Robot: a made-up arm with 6 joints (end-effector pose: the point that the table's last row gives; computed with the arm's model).
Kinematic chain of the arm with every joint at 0, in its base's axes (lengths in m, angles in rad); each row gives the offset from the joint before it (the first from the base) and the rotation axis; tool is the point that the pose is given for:
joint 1: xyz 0 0 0.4 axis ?
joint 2: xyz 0.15 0 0 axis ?
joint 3: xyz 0 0 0.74 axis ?
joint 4: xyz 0 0 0.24 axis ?
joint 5: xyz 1.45 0 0 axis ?
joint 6: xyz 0.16 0 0 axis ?
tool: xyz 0 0 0
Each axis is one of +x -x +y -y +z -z.
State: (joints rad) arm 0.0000 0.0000 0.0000 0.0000 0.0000 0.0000
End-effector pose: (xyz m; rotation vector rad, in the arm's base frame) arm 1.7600 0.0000 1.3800 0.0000 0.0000 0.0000
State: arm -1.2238 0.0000 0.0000 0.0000 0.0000 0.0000
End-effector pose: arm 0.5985 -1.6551 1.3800 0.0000 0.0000 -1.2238
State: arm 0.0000 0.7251 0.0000 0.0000 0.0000 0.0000
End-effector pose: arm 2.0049 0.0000 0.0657 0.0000 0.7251 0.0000
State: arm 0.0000 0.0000 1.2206 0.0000 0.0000 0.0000
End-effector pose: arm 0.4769 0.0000 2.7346 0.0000 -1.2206 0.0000
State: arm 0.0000 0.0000 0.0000 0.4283 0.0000 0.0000
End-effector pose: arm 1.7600 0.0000 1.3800 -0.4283 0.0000 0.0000
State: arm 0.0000 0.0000 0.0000 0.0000 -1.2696 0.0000
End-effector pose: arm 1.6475 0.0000 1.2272 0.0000 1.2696 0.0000
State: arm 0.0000 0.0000 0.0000 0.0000 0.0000 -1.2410
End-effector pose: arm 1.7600 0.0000 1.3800 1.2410 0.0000 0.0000
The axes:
joint 1: +z
joint 2: +y
joint 3: -y
joint 4: -x
joint 5: -y
joint 6: -x

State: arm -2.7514 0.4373 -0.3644 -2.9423 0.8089 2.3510
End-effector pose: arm -1.5251 -0.6024 0.0371 -1.9729 0.1215 2.0663
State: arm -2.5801 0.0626 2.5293 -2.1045 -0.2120 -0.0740
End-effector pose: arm 1.0469 0.6243 1.9415 -0.7126 -0.6537 0.0865
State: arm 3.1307 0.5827 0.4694 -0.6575 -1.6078 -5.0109
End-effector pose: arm -2.0058 -0.0759 0.9673 1.0384 0.4027 -1.4849
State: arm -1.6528 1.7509 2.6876 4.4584 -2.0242 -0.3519
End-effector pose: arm 0.0181 -1.4796 1.5427 0.9208 0.3879 0.2467
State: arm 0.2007 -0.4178 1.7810 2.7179 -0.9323 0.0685
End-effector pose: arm -1.3096 -0.3203 2.1170 -0.0048 -0.2470 -2.5899
